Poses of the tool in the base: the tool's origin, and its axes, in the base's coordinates. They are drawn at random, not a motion.
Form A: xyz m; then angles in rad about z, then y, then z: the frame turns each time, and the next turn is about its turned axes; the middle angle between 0 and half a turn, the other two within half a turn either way.
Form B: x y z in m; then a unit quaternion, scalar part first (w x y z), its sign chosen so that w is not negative. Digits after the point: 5 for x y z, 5 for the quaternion.
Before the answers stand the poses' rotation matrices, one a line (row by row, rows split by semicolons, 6 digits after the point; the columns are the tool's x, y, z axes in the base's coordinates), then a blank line. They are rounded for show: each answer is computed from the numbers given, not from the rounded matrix.
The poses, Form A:
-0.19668 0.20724 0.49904 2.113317 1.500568 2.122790
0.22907 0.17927 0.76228 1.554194 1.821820 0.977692
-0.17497 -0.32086 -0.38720 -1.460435 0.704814 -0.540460
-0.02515 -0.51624 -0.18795 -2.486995 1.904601 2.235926
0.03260 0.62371 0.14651 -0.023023 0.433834 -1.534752
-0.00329 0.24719 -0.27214 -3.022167 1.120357 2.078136
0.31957 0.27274 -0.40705 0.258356 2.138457 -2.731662
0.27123 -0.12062 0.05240 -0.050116 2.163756 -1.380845
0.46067 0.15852 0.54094 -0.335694 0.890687 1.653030
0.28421 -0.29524 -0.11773 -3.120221 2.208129 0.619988
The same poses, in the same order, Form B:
-0.710219 0.479937 -0.515024; -0.471129 0.219569 0.854299; 0.523093 0.849382 0.070171
-0.831400 -0.555441 0.016081; -0.125052 0.215223 0.968525; -0.541420 0.803221 -0.248396
-0.439462 0.895422 0.071357; -0.705859 -0.295110 -0.643951; -0.555549 -0.333360 0.761732
0.318649 -0.580263 -0.749505; -0.747304 0.332631 -0.575234; 0.583095 0.743405 -0.327640
0.009683 0.907361 0.420241; -0.999838 0.015152 -0.009677; -0.015148 -0.420080 0.907361
0.314150 0.319927 -0.893844; -0.842613 0.527729 -0.107258; 0.437393 0.786860 0.435361
0.578574 0.027153 0.815178; -0.259332 -0.941457 0.215420; 0.773304 -0.336038 -0.537661
-0.154573 -0.538619 0.828249; -0.975495 0.216065 -0.041543; -0.156579 -0.814374 -0.558818
0.279538 -0.618828 0.734105; 0.958008 0.128912 -0.256129; 0.063865 0.774877 0.628878
0.496612 -0.328270 -0.803502; -0.570543 -0.821088 -0.017175; -0.654108 0.466962 -0.595054

-0.19668 0.20724 0.49904 0.38063 -0.00323 -0.68184 -0.62466
0.22907 0.17927 0.76228 0.18400 -0.22460 0.75747 0.58476
-0.17497 -0.32086 -0.38720 0.50674 0.15323 0.30928 -0.78998
-0.02515 -0.51624 -0.18795 0.57525 0.57307 -0.57914 -0.07260
0.03260 0.62371 0.14651 0.69502 -0.14762 0.15661 -0.68603
-0.00329 0.24719 -0.27214 0.75453 0.29625 -0.44108 -0.38519
0.31957 0.27274 -0.40705 0.15768 -0.87431 0.06639 -0.45421
0.27123 -0.12062 0.05240 0.35450 -0.54502 0.69452 -0.30810
0.46067 0.15852 0.54094 0.71367 0.36116 0.23478 0.55236
0.28421 -0.29524 -0.11773 0.14184 0.85334 -0.26332 -0.42703

